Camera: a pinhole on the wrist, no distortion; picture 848 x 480 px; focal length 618.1 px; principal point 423.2 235.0 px. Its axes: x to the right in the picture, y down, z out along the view. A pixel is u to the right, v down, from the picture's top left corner.
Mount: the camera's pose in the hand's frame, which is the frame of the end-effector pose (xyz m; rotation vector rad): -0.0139 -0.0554 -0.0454 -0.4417 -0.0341 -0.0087
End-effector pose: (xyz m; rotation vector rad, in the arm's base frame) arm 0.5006 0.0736 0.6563 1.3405 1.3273 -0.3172
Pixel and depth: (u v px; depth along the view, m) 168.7 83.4 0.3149
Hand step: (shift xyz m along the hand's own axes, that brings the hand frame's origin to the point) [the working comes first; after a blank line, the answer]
In the camera's frame: -0.1297 -0.0772 0.3149

-0.1545 0.0095 0.2676
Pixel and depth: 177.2 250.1 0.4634
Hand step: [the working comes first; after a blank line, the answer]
In the camera's frame: -0.1844 0.0113 0.4634

-0.2125 0.1531 0.3620
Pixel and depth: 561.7 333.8 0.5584
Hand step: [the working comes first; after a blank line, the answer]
In the camera's frame: 0.1251 0.0893 0.5584

0.0952 0.2639 0.4253
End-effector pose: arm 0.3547 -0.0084 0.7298 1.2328 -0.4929 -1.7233
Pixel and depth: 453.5 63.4 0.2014
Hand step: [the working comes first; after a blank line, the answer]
In the camera's frame: 0.0099 -0.0559 0.2014

-0.0112 -0.0199 0.1608
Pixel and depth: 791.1 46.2 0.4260
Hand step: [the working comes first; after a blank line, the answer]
In the camera's frame: 0.2536 -0.1301 0.4260

0.2242 0.0088 0.4039
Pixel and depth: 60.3 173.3 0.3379
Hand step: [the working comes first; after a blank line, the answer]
In the camera's frame: -0.1984 -0.0337 0.3379

-0.2232 0.0588 0.2674
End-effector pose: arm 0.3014 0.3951 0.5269 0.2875 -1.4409 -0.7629
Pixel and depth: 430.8 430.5 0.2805
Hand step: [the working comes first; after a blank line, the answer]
In the camera's frame: 0.0034 0.0887 0.2805

-0.0178 0.1447 0.1702
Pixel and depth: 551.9 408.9 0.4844
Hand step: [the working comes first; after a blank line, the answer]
In the camera's frame: 0.1009 0.1363 0.4844

0.0740 0.2748 0.3375
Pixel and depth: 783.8 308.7 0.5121
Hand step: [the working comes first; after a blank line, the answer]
In the camera's frame: 0.2988 0.0611 0.5121

0.2697 0.2184 0.4016
